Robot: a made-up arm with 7 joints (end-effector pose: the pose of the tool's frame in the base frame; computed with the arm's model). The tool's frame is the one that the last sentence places. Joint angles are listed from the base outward.
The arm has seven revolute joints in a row. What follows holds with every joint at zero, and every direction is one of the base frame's. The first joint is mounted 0.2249 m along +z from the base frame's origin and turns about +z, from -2.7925 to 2.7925 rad. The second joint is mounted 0.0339 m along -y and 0.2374 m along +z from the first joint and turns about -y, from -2.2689 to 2.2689 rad. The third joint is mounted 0.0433 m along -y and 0.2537 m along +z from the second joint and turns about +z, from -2.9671 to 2.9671 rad. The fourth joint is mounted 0.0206 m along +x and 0.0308 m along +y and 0.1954 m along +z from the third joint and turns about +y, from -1.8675 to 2.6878 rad. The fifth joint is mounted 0.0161 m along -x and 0.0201 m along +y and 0.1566 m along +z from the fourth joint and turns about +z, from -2.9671 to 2.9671 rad. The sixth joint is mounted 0.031 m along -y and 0.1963 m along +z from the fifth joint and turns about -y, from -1.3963 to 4.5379 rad. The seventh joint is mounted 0.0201 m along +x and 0.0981 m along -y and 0.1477 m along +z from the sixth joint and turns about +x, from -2.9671 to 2.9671 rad. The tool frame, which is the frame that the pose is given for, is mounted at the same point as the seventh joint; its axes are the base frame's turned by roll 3.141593, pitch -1.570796 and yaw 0 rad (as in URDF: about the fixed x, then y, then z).
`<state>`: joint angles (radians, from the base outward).
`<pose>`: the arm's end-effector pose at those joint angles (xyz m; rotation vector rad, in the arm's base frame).
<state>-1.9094 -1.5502 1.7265 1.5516 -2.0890 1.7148 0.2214</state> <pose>0.0698 -0.5589 0.7717 1.6467 0.0434 2.0854</pose>
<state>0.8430 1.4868 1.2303 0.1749 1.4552 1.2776 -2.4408</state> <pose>-0.5986 -0.5713 0.6880 2.0072 0.2915 -1.6420</pose>
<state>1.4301 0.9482 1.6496 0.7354 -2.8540 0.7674 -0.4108</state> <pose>-0.3722 -0.7202 0.7316 0.0305 -1.0583 2.7084</pose>
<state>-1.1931 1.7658 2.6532 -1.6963 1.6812 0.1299 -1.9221</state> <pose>-0.5490 0.3913 0.7613 1.8419 -0.7563 -0.7962</pose>
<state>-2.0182 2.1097 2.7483 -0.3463 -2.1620 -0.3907 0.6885</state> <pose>0.1470 0.8786 0.2444 0.7154 0.0089 1.6841</pose>
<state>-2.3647 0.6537 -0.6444 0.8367 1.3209 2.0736 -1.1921</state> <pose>-0.0778 0.4083 1.0341 -0.8481 -0.2187 0.3040</pose>
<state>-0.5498 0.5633 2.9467 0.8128 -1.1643 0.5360 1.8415</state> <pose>-0.6476 0.3060 1.0777 -1.6188 -0.7495 -0.7858</pose>
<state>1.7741 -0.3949 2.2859 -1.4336 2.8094 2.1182 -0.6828</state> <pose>0.2797 0.3724 1.0303 0.4867 1.7312 2.4804</pose>
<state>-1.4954 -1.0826 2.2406 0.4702 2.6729 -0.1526 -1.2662</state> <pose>0.0517 -0.6425 1.1442 1.6841 -0.5569 -1.2882</pose>
